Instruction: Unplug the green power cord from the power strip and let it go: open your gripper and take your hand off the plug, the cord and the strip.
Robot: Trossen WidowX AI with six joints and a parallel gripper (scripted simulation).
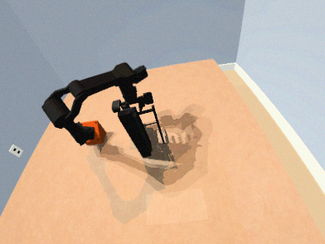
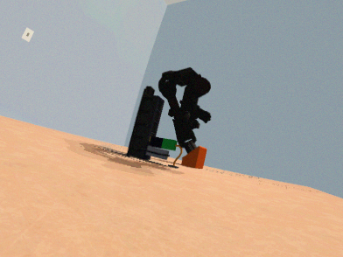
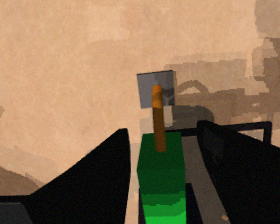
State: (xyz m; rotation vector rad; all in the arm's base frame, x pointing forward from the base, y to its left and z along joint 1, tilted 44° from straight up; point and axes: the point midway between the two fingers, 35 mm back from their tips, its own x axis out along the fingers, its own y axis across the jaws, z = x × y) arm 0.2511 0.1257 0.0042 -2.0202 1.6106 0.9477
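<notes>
The green plug lies 6 cm to the right of my gripper tip, 2 cm ahead of it and 1 cm below it.
</notes>
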